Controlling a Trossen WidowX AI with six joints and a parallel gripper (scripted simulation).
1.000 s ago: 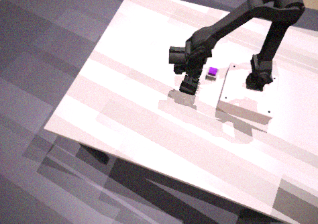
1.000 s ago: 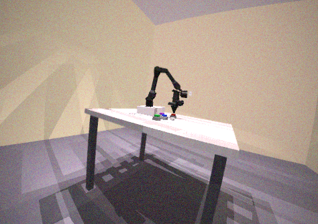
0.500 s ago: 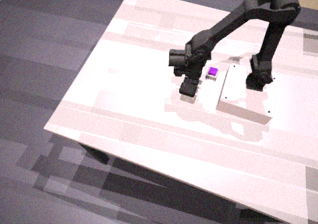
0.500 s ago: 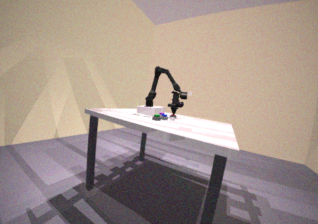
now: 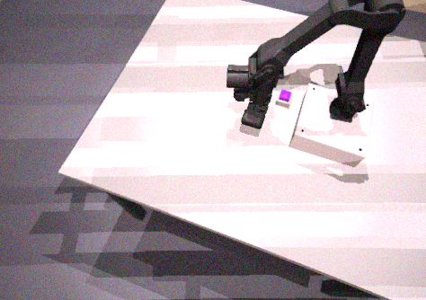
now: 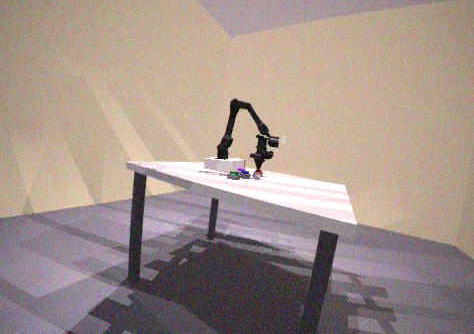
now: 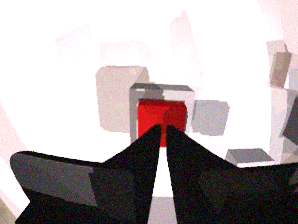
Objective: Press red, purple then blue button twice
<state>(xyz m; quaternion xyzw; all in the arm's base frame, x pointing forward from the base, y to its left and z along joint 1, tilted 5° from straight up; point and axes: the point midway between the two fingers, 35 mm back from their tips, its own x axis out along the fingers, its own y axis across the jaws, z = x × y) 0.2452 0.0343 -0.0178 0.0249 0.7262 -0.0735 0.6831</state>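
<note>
Now: the red button 1 cm below my gripper tip. From my gripper tip the other things lie so: green button (27 cm to the right, 5 cm behind, 1 cm below); blue button (17 cm to the right, 2 cm behind, 1 cm below); purple button (9 cm to the right, 8 cm behind, 1 cm below).
</note>
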